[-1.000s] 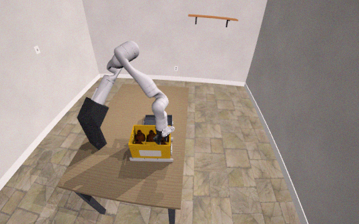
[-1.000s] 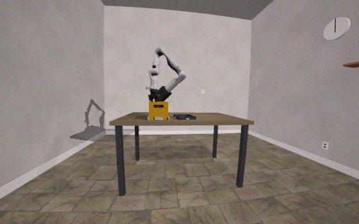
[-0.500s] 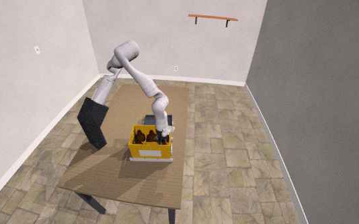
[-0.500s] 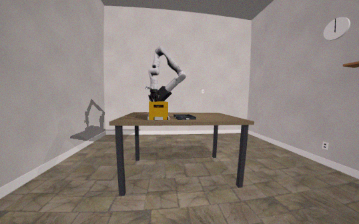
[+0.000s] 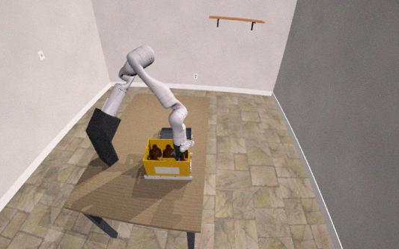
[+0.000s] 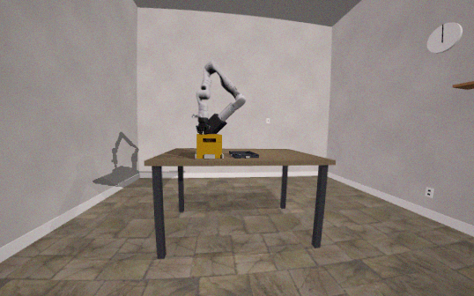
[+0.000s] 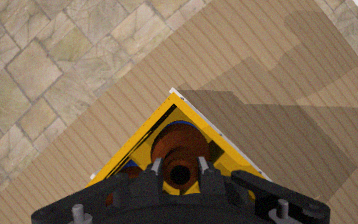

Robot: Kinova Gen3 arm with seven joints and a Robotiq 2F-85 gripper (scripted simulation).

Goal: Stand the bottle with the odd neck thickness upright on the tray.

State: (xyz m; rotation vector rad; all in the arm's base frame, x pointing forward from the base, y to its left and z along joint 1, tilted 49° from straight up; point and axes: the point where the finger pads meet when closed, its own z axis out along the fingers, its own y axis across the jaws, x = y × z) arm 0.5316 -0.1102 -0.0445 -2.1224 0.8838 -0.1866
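My gripper is now 90 mm past the yellow crate, 30 mm to the right of it and 70 mm above it. From my hand the other things lie so: dark grey tray (120 mm behind, 320 mm to the left, 150 mm below).
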